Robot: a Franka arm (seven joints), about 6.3 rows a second.
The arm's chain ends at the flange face. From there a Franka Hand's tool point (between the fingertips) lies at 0.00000 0.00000 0.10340 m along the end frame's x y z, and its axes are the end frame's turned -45 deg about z.
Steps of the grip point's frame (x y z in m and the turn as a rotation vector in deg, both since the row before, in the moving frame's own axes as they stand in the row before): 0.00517 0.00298 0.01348 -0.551 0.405 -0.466; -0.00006 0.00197 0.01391 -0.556 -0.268 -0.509; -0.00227 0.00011 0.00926 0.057 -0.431 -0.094; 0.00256 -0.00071 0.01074 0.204 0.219 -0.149; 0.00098 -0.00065 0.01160 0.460 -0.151 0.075; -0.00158 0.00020 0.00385 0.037 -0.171 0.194; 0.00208 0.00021 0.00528 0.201 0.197 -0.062; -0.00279 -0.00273 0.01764 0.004 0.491 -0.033
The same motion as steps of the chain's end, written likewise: 0.00454 -0.00173 0.01349 -0.103 0.676 -0.466; 0.00098 0.00039 0.01392 -0.583 0.204 -0.509; -0.00091 0.00121 0.00926 -0.264 -0.345 -0.094; 0.00129 -0.00177 0.01074 0.299 0.011 -0.149; 0.00101 -0.00076 0.01160 0.218 -0.432 0.075; -0.00071 0.00109 0.00385 -0.095 -0.147 0.194; 0.00162 -0.00081 0.00528 0.281 -0.003 -0.062; -0.00452 0.00067 0.01764 0.350 0.344 -0.033
